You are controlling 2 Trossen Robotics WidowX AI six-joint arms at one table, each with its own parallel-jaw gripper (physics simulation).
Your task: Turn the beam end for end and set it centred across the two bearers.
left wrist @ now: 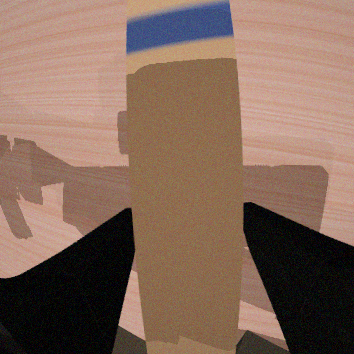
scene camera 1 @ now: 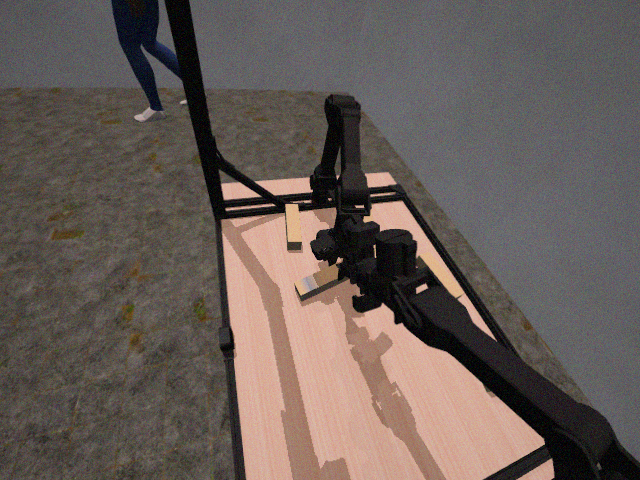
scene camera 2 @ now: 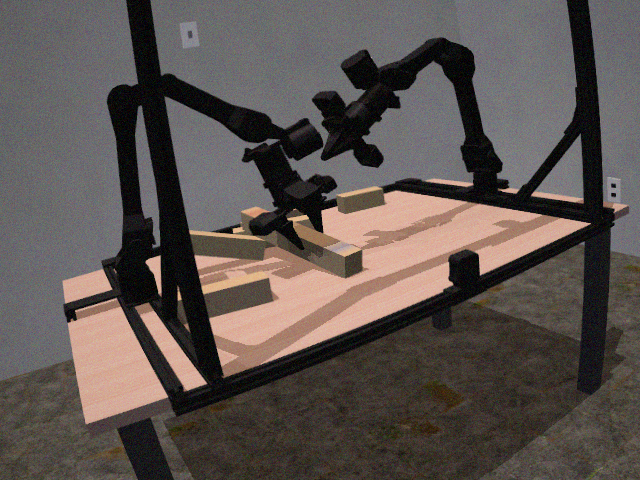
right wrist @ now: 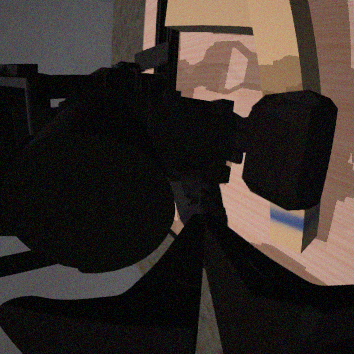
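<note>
The beam is a long pale wooden bar with a blue band near one end. It lies slanted and low over the wooden table. The banded end points toward the table's middle, and I cannot tell whether it touches. My left gripper is shut on the beam's middle from above. My right gripper is shut and empty, and hangs high above the beam. Two short blocks lie side by side at the left, one also in scene camera 1.
A third short block lies near the table's back edge. A black frame rail runs around the table, with a small clamp on it. A tall black post stands at one corner. A person's legs show far off.
</note>
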